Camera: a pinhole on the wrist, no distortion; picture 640 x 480 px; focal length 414.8 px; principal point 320.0 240.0 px. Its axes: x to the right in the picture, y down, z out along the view. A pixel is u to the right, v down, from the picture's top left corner.
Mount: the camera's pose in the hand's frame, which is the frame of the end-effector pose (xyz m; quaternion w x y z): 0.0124 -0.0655 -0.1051 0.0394 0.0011 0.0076 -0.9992
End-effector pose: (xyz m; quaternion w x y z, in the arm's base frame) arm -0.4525 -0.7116 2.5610 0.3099 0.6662 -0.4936 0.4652
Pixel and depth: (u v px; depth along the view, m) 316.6 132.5 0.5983
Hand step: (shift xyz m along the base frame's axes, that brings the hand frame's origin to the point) 0.0799 -0.4594 -0.1857
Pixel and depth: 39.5 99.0 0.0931
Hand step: 0.0310 -0.0071 0.0728
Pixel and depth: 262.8 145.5 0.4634
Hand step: 0.0827 -0.3509 -0.0747
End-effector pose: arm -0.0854 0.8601 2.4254 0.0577 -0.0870 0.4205 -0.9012
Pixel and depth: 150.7 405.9 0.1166
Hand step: -0.0631 0.0510 0.0982
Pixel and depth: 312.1 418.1 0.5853
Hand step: 0.0464 -0.1565 0.5542
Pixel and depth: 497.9 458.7 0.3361
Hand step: 0.1541 0.0159 0.3297
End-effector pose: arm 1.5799 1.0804 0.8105 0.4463 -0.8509 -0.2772 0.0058
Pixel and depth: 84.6 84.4 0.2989
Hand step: 0.1210 0.2056 -0.1190
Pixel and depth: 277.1 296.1 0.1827
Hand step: -0.0347 0.1151 0.0311
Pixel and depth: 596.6 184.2 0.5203
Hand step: -0.4089 0.1658 -0.3069
